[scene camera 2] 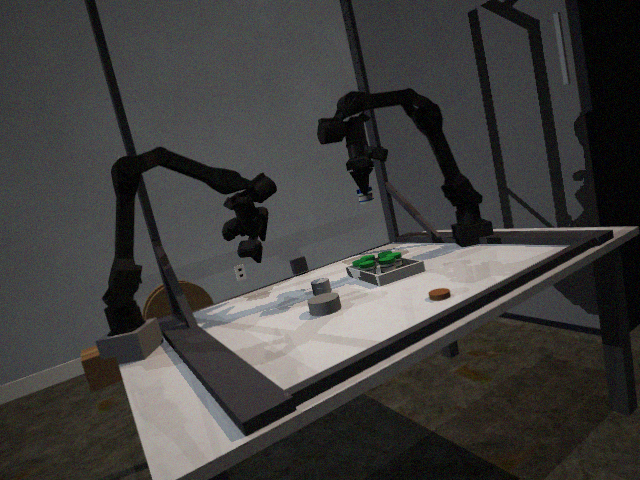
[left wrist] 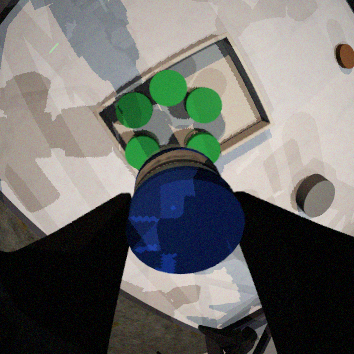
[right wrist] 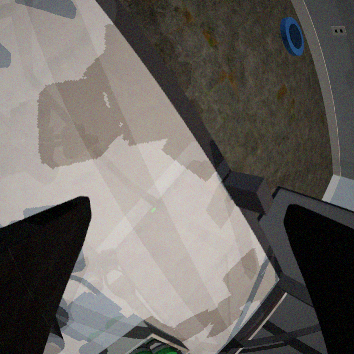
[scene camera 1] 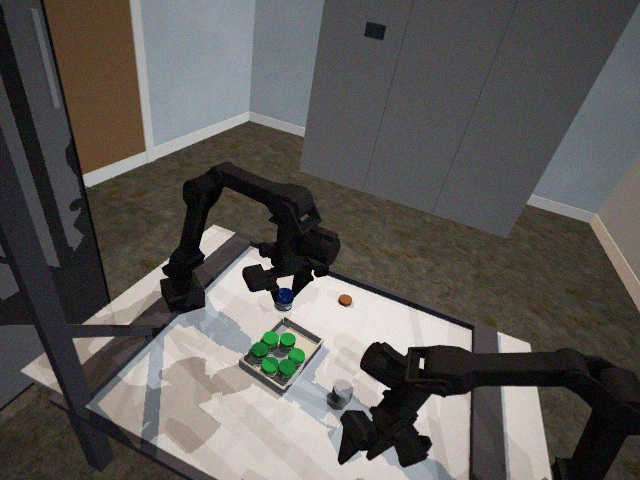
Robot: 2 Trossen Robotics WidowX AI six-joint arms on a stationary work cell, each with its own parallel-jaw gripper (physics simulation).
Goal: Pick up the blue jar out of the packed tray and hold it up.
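Places are measured from the left arm's base along level axes (x ahead, y left, z up), in metres.
Pixels of known places: left gripper, between the fingertips: (scene camera 2: 366, 194) (left wrist: 182, 202) (scene camera 1: 283, 299); right gripper, between the fingertips: (scene camera 2: 261, 251) (left wrist: 178, 339) (right wrist: 191, 211) (scene camera 1: 354, 460); left arm's base, origin of its link: (scene camera 2: 470, 223) (scene camera 1: 182, 286); right arm's base, origin of its link: (scene camera 2: 127, 328).
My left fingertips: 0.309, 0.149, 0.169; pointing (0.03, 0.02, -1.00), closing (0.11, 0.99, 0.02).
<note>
For each thing: its top centre in the pictures, then the offset to it from my left fingertips, as dx, dy, dz.
- blue-lidded jar, centre of its top: (left wrist: 185, 234) (scene camera 1: 284, 293) (scene camera 2: 364, 188) +0.002, -0.001, +0.019
- packed tray, centre of its top: (left wrist: 188, 115) (scene camera 1: 284, 348) (scene camera 2: 382, 264) -0.004, +0.028, -0.201
- grey cylinder, centre of its top: (right wrist: 43, 344) (scene camera 1: 343, 388) (scene camera 2: 319, 280) +0.172, +0.101, -0.195
- wider grey disc, centre of its top: (left wrist: 319, 199) (scene camera 2: 323, 298) +0.154, +0.255, -0.200
- flat orange-brown disc, centre of its top: (left wrist: 347, 55) (scene camera 2: 438, 291) (scene camera 1: 345, 298) -0.100, +0.318, -0.218
The blue-lidded jar (scene camera 1: 284, 299) (scene camera 2: 364, 196) (left wrist: 185, 220) is upright, raised well above the table and clear of the tray. My left gripper (scene camera 1: 286, 294) (scene camera 2: 363, 191) (left wrist: 182, 202) is shut on it, one finger on each side. The packed tray (scene camera 1: 261, 380) (scene camera 2: 403, 272) (left wrist: 265, 121) stands on the table with several green-lidded jars (scene camera 1: 287, 339) (scene camera 2: 367, 265) (left wrist: 168, 87) inside; the blue jar hides part of it in the left wrist view. My right gripper (scene camera 1: 355, 457) (right wrist: 191, 211) is open and empty above the table, away from the tray.
A grey cylinder (scene camera 1: 342, 392) (scene camera 2: 321, 285) stands between the tray and the right gripper. A wider grey disc (scene camera 2: 324, 304) is close to it in scene camera 2. A flat orange-brown disc (scene camera 1: 345, 299) (scene camera 2: 439, 294) (left wrist: 345, 56) lies near the table's edge.
</note>
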